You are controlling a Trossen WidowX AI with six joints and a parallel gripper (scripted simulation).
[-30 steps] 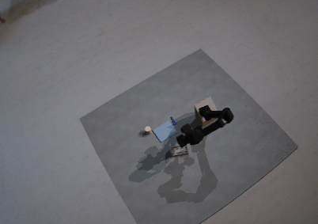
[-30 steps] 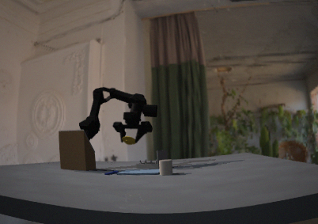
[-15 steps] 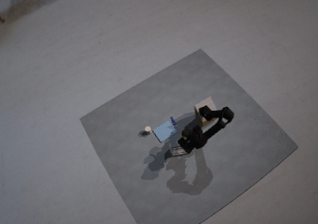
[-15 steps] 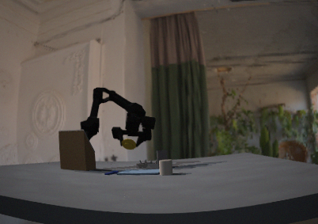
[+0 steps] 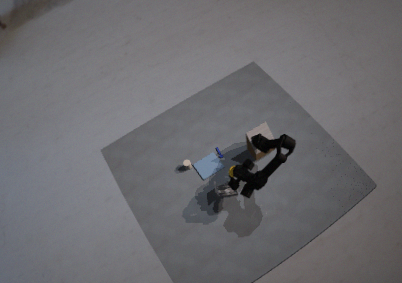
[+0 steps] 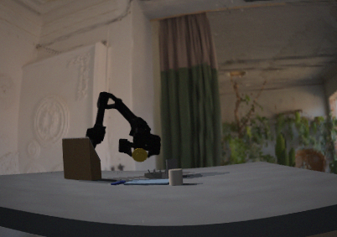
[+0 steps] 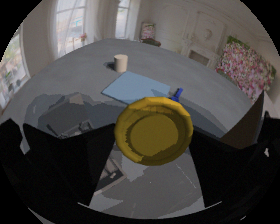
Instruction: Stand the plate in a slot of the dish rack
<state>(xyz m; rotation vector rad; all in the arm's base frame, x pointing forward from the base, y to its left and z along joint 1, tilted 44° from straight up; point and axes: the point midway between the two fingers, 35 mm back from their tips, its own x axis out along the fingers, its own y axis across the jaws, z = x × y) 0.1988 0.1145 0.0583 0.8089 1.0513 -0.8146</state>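
Now: gripper tip 7 cm short of the dish rack, 5 cm to the right of it and 7 cm above it. The rest, counted from my gripper tip: yellow plate 1 cm to the left; then cup 21 cm ahead, 21 cm to the right, 7 cm below.
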